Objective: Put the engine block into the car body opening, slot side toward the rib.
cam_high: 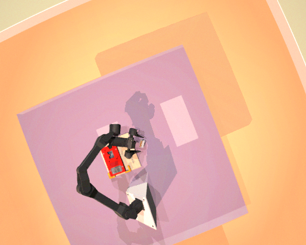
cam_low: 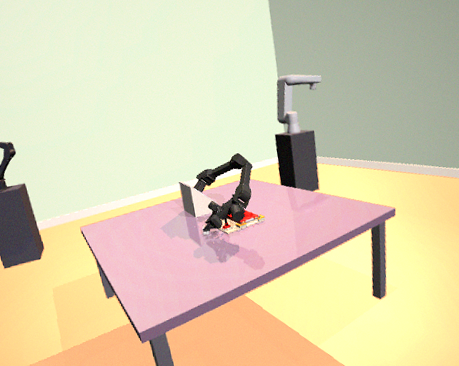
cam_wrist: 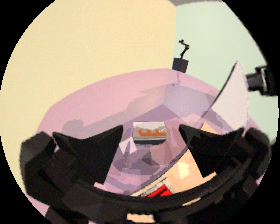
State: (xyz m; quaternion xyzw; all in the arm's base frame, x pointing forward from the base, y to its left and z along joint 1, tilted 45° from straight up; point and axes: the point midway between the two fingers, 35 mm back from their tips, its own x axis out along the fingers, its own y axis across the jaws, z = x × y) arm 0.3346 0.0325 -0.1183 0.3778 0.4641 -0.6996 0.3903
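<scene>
My gripper tip is 20 mm above the engine block and 10 mm short of it.
</scene>
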